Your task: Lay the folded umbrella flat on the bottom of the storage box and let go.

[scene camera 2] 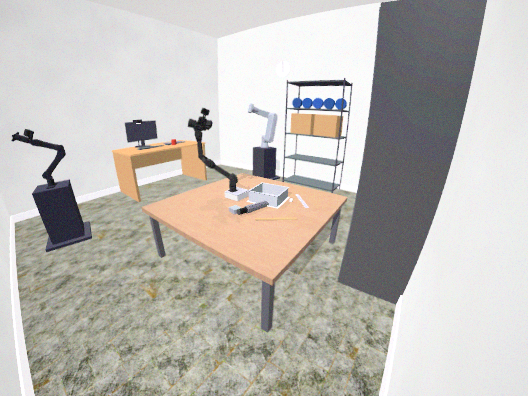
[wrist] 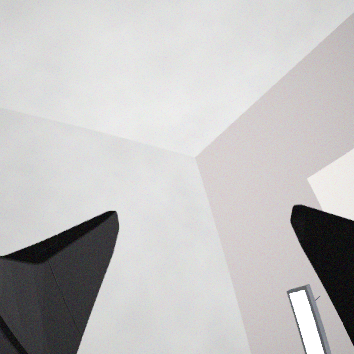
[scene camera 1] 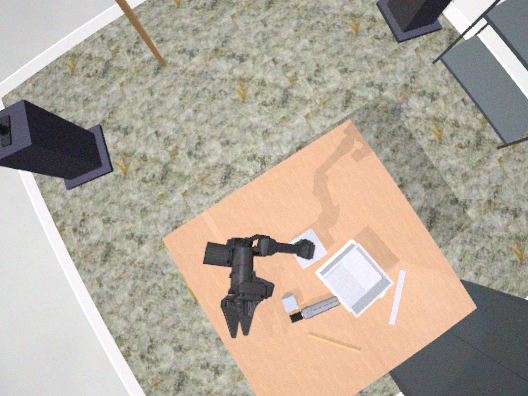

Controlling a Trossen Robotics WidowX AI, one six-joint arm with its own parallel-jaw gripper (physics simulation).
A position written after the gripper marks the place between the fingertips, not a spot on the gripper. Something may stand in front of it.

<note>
The gripper [scene camera 1: 239,337] is open, holding nothing. A storage box [scene camera 1: 353,275] rests on the table.
The gripper also shows in the wrist view [wrist: 206,217]. The wrist view misses the storage box: it is out of frame.
</note>
